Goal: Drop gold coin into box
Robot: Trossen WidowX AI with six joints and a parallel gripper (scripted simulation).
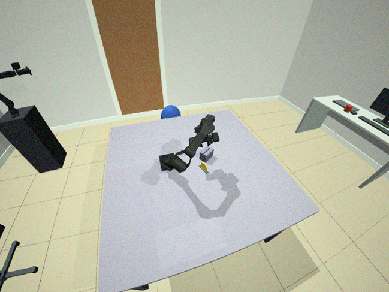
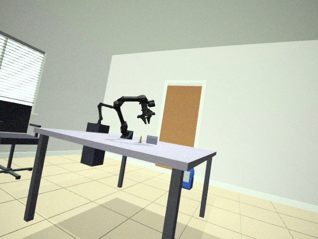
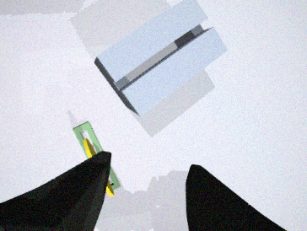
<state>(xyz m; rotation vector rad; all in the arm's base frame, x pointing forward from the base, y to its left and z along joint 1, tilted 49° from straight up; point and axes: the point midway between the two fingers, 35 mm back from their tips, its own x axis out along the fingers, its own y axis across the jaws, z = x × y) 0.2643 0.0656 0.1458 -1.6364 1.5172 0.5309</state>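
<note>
My gripper tip is now 150 mm above the gold coin, 50 mm to the left of it and 20 mm past it.
</note>
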